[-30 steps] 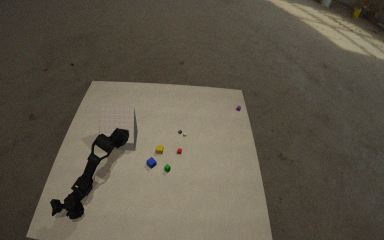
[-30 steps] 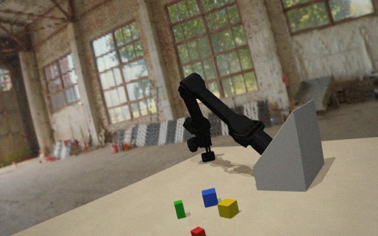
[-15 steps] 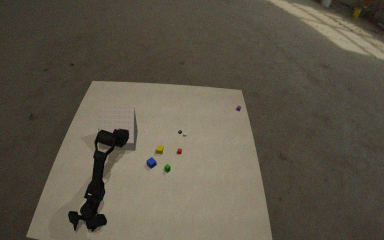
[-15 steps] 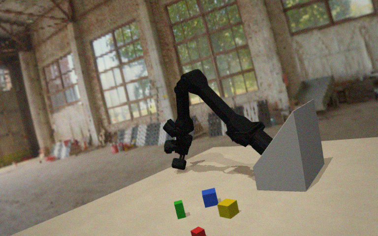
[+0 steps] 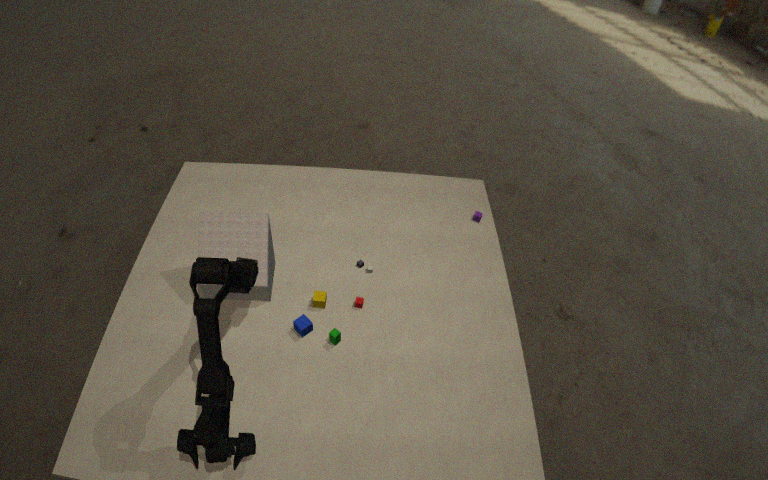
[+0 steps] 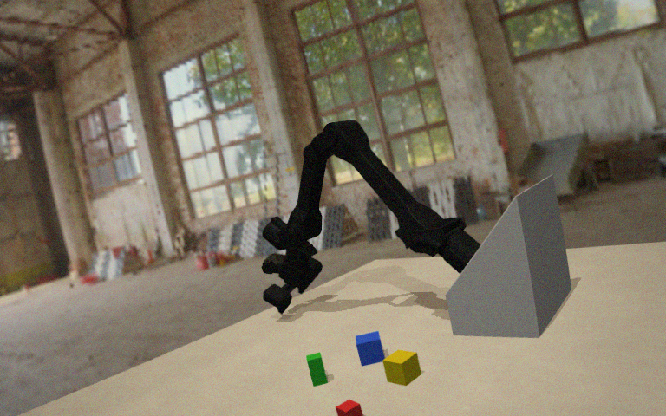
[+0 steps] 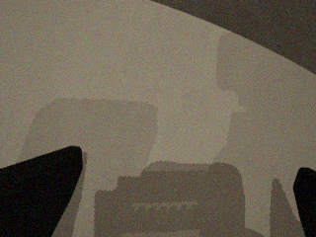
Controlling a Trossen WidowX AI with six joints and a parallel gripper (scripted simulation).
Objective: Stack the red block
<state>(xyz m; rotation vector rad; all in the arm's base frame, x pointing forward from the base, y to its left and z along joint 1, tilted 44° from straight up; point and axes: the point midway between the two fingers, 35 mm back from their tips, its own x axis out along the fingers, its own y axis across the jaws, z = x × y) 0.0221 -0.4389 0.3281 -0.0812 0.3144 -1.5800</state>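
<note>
Right now the red block is 33 cm ahead of my gripper tip and 55 cm to the left of it. The rest, counted from my gripper tip: blue block 17 cm ahead, 45 cm to the left; purple cube 76 cm ahead, 98 cm to the left; yellow block 21 cm ahead, 55 cm to the left.
</note>
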